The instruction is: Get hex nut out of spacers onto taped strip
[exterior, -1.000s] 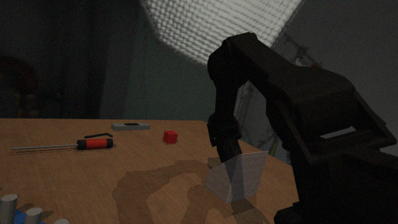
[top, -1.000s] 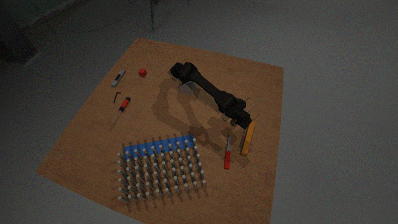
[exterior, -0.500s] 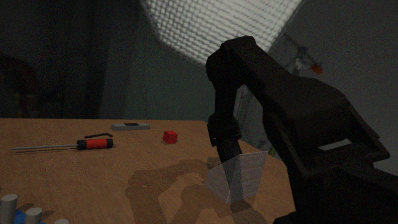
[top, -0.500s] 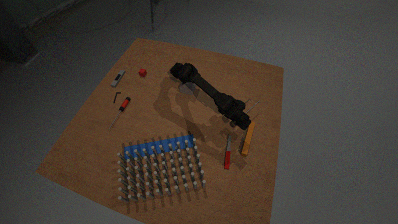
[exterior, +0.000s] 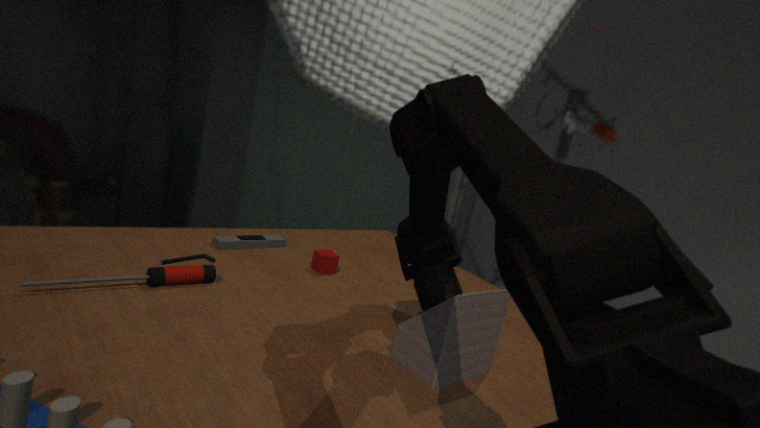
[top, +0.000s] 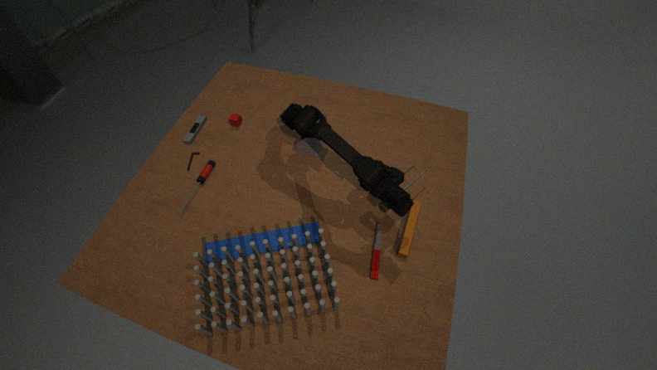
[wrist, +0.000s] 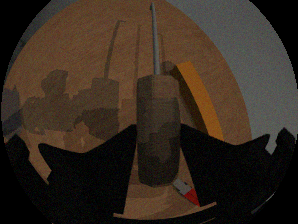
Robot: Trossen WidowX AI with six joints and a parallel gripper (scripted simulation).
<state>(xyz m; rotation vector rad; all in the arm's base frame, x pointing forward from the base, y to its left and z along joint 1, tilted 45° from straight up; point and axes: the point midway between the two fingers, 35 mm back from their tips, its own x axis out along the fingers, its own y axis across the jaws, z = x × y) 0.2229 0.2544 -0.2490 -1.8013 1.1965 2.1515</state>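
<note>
The orange bar lies 60 mm ahead of my gripper tip, 90 mm to the left of it and 50 mm below it. Also, from my gripper tip: blue taped strip 240 mm ahead, 390 mm to the right, 70 mm below; red-and-grey tool 160 mm ahead, 10 mm to the right, 60 mm below; red cube 260 mm behind, 730 mm to the right, 50 mm below.
</note>
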